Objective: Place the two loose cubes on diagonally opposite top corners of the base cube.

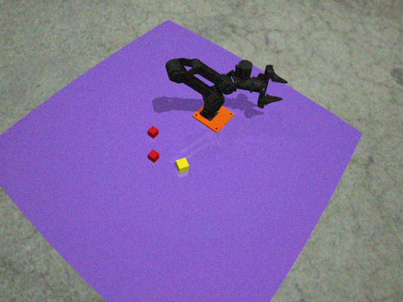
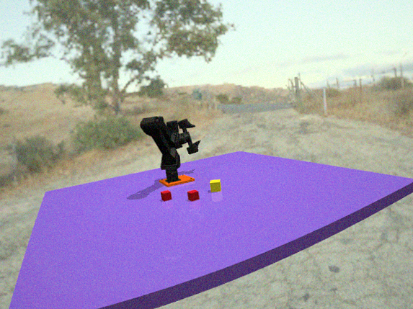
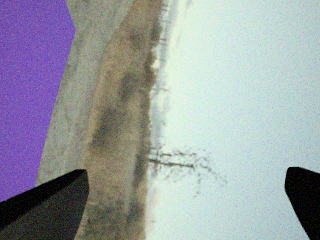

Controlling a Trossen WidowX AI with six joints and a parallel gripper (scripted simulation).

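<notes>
Right now the yellow base cube is 470 mm ahead of my gripper tip, 160 mm to the right of it and 180 mm below it.
</notes>
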